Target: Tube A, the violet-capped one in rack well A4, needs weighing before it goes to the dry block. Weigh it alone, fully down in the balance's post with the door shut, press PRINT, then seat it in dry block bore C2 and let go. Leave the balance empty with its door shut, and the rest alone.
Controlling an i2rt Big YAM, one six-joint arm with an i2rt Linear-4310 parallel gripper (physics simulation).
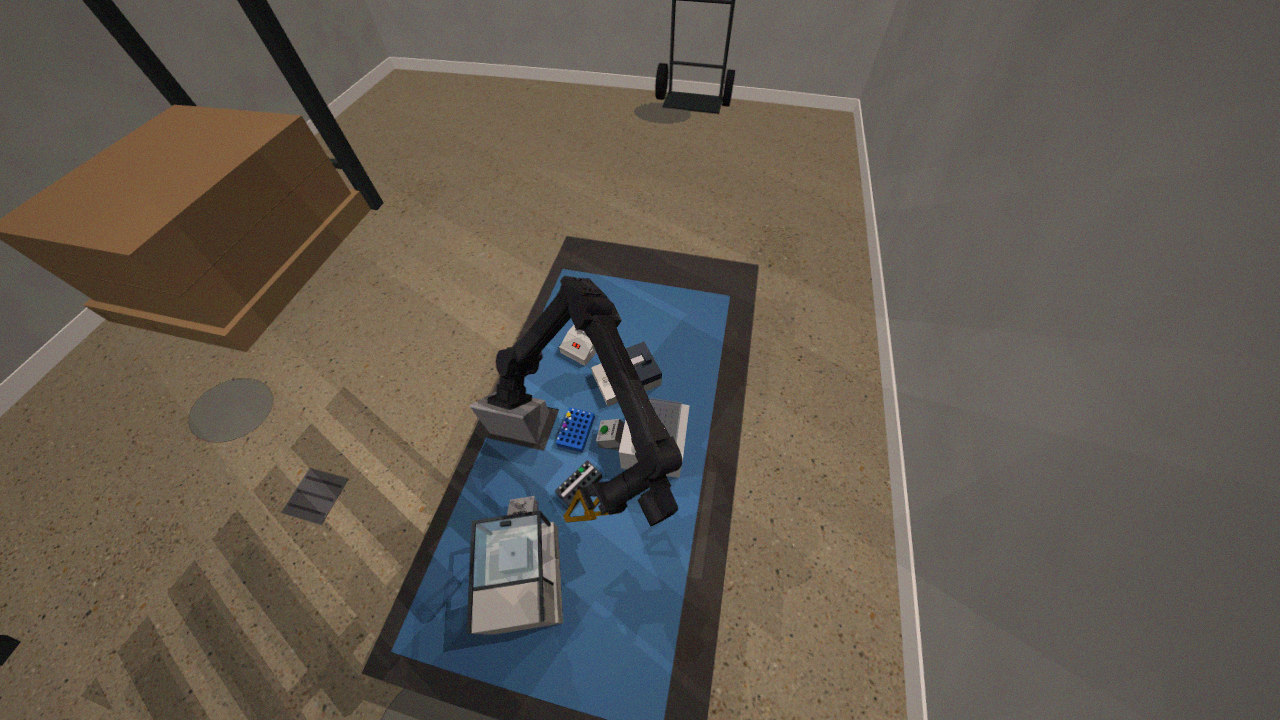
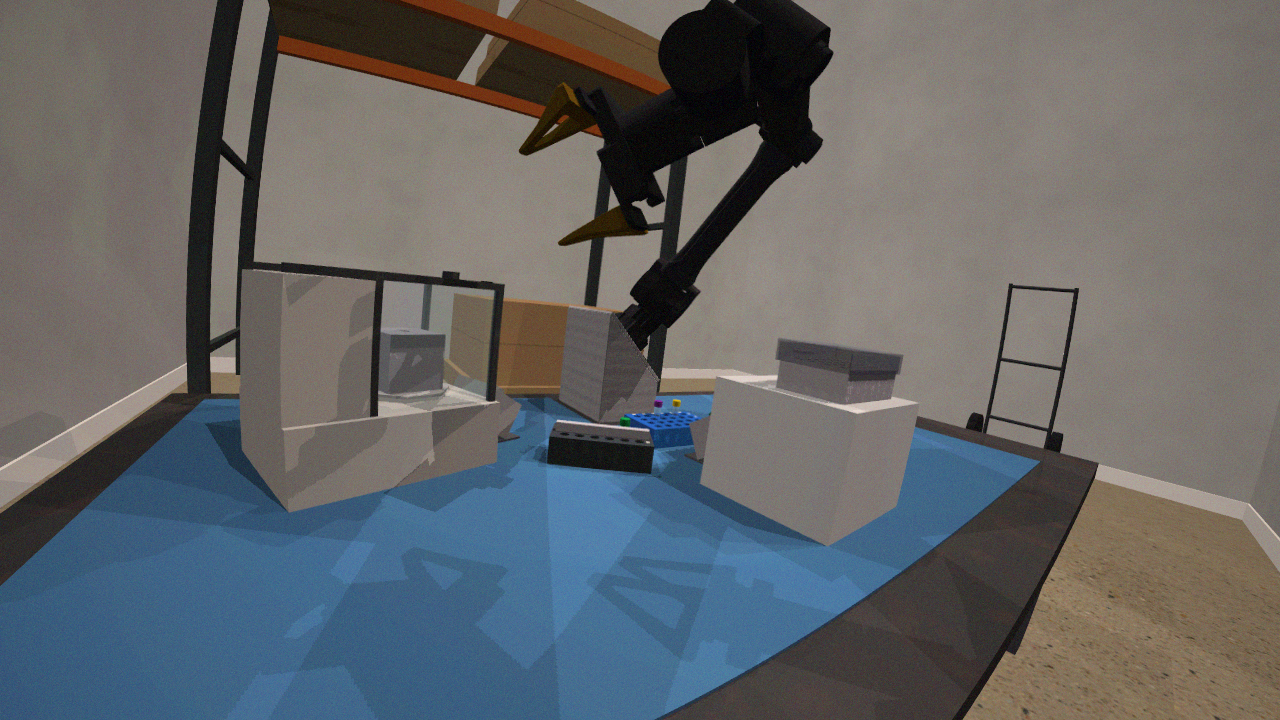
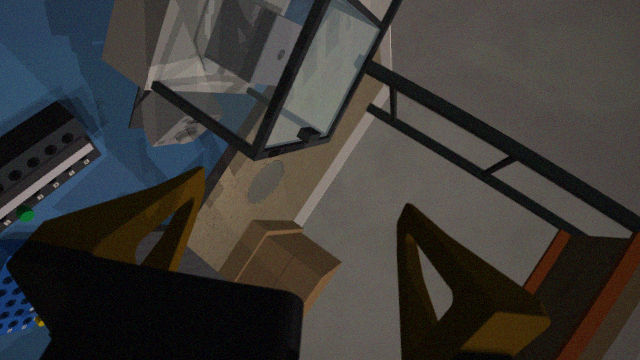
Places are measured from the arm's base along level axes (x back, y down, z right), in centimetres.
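Pixels of known places: gripper, fingertip midpoint: (image 1: 576, 516) (image 2: 541, 197) (image 3: 305, 195); arm's base, link origin: (image 1: 510, 401) (image 2: 615, 344).
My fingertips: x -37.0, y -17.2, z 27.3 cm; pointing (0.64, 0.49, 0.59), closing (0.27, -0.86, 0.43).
For each thing: its top centre in the pictures, then the offset to it from my fingertips.
- tube, top centre: (image 2: 658, 400) dx +20.3, dy +24.1, dz -28.3 cm
- blue rack, top centre: (image 3: 21, 296) (image 2: 671, 419) (image 1: 575, 427) dx +17.6, dy +26.6, dz -29.5 cm
- balance, top centre: (image 3: 338, 90) (image 2: 412, 267) (image 1: 504, 547) dx +14.7, dy +7.3, dz +10.7 cm
- white device with a grey block, top centre: (image 2: 798, 338) (image 1: 640, 417) dx -3.5, dy +10.6, dz -32.4 cm
- black holder, top centre: (image 3: 39, 184) (image 2: 603, 425) (image 1: 577, 480) dx +9.4, dy +24.8, dz -13.5 cm
- green cap, top centre: (image 3: 27, 216) dx +9.6, dy +23.9, dz -16.8 cm
- small panel, top centre: (image 3: 191, 139) (image 1: 519, 502) dx +21.5, dy +22.1, dz -1.8 cm
- small white device, top centre: (image 1: 582, 333) dx +28.6, dy +22.6, dz -61.9 cm
The violet cap of a tube (image 2: 658, 403) shows at the blue rack (image 1: 574, 429) (image 2: 664, 424); its well letter is unreadable. The balance (image 1: 505, 610) (image 2: 329, 358) has a dark-framed glass chamber with a grey holed post (image 1: 512, 555) (image 2: 411, 360) (image 3: 281, 54) inside, with no tube visible on it. I cannot tell its door's state. A white device with a grey block (image 1: 675, 416) (image 2: 836, 368) on top may be the dry block; its bores are not readable. My gripper (image 1: 586, 514) (image 2: 541, 197) (image 3: 305, 195) is wide open and empty, high above the mat near the balance.
A black holder (image 1: 578, 481) (image 2: 599, 447) (image 3: 33, 150) with a white strip and a green cap (image 3: 25, 213) lies between blue rack and balance. A small panel (image 1: 521, 506) stands beside the balance. A small white device (image 1: 576, 347) has a red display. The arm's base block (image 1: 514, 420) (image 2: 595, 358) is nearby.
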